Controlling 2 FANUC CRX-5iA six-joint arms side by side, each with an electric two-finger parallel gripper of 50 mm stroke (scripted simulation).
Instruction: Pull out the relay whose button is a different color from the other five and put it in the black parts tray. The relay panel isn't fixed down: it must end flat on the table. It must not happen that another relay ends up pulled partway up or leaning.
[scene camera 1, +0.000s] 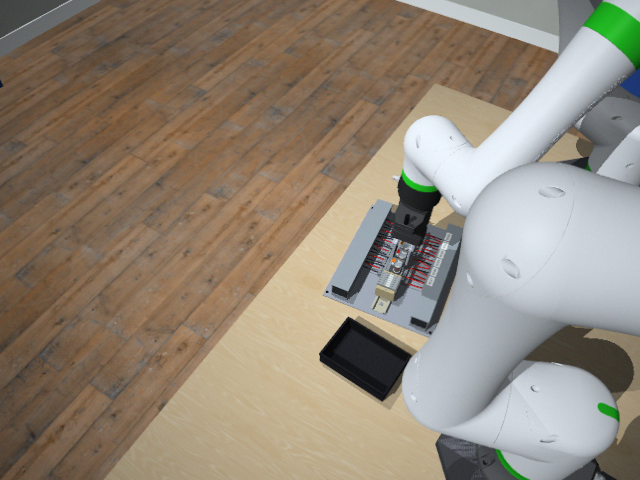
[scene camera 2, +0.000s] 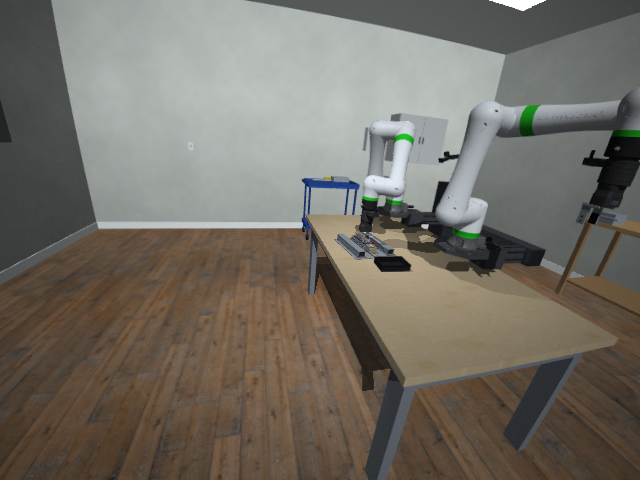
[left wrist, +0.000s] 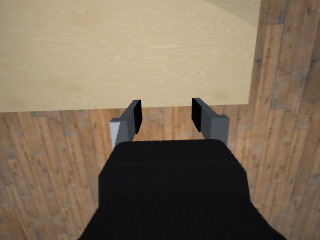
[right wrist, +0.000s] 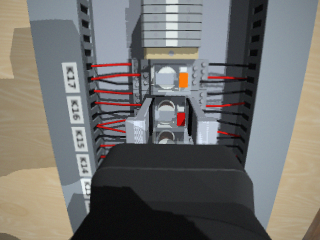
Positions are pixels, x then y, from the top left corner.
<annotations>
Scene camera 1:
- relay panel: 374, 288
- black parts tray: 366, 354
</annotations>
